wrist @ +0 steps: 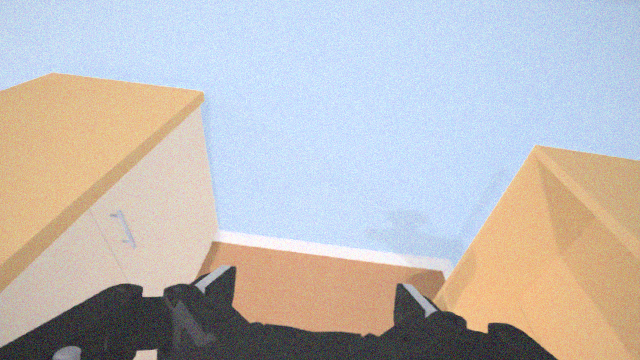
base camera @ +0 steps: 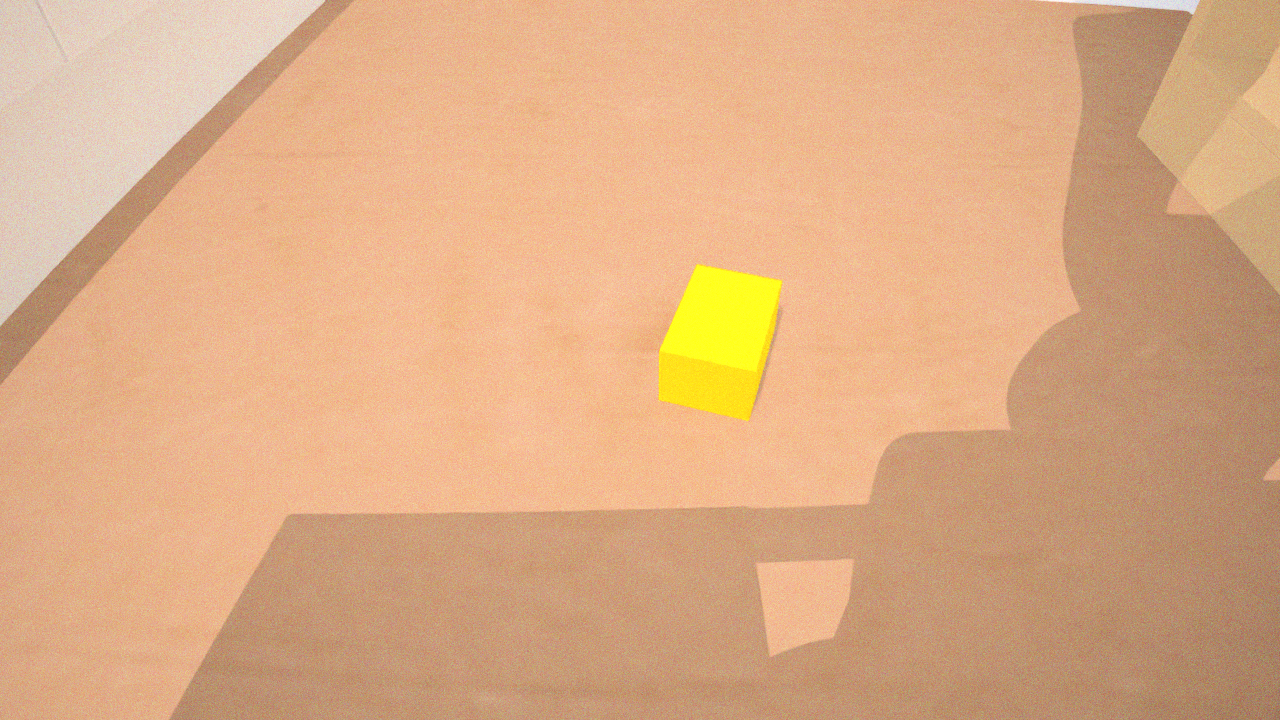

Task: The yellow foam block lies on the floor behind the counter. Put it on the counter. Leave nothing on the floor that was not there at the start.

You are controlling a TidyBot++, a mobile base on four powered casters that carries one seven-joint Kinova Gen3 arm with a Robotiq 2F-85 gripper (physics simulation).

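Places are measured from the arm's base along level axes (x back, y left, z down), in metres.
Where they show: gripper, fingertip midpoint: (wrist: 314,293).
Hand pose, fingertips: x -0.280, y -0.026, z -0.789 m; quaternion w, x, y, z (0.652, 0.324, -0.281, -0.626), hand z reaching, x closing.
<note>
After its pixels a point has its place.
The yellow foam block (base camera: 720,335) @[x -0.418, y -0.047, z 0.352 m] lies on the wooden floor (base camera: 492,223) @[x -0.613, y 0.127, z 0.397 m] (wrist: 310,295) @[x -0.978, y -0.106, z 0.396 m], near the middle of the base camera view. It does not show in the wrist view. The counter (wrist: 100,135) @[x -0.853, y 0.540, z -0.513 m] is at the left of the wrist view, with a wood-coloured top and pale doors. Its pale lower front (base camera: 116,125) @[x -0.725, y 0.507, z 0.339 m] shows at the upper left of the base camera view. My gripper (wrist: 314,293) @[x -0.280, y -0.026, z -0.789 m] is open and empty, its fingers wide apart at the bottom of the wrist view, above floor level.
A wooden shelf unit (wrist: 485,270) @[x -0.742, y -0.628, z -0.218 m] (base camera: 1203,98) @[x -0.698, y -0.541, z 0.320 m] stands on the right, across the aisle from the counter. A blue wall (wrist: 325,125) @[x -1.253, y -0.083, z -0.418 m] with a white skirting board (wrist: 320,248) @[x -1.236, y -0.148, z 0.336 m] closes the far end. Shadows fall on the near and right floor.
</note>
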